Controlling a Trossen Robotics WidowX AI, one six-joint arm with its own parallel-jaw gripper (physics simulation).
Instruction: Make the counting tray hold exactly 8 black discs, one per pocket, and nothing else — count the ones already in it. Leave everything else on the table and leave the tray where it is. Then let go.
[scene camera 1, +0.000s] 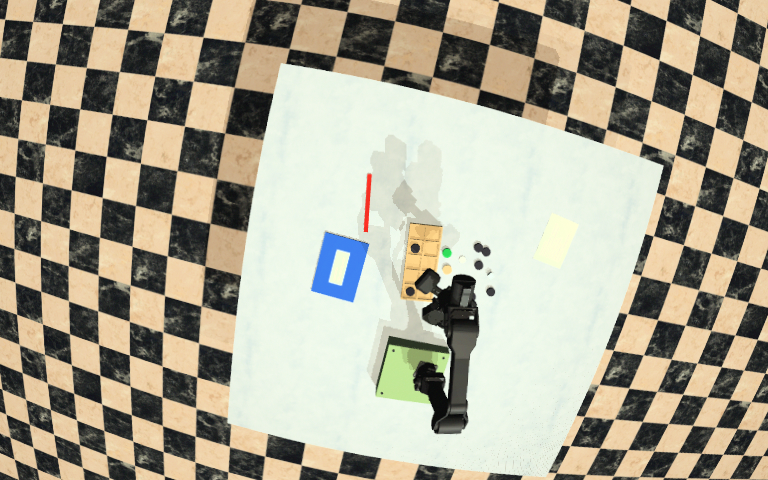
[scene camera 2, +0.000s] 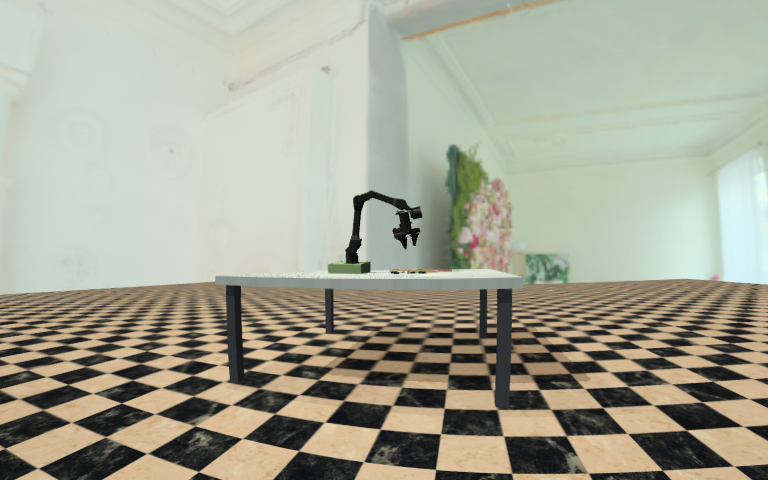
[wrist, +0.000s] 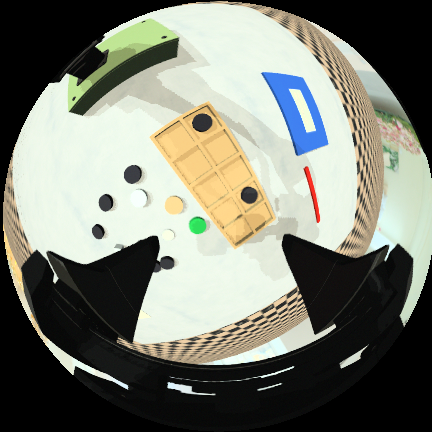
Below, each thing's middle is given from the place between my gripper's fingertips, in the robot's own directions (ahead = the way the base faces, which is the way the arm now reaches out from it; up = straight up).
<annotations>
Right now the tan counting tray (scene camera 1: 428, 237) is 14 cm below my hand, 4 cm to the left of it and 1 cm behind it.
</annotations>
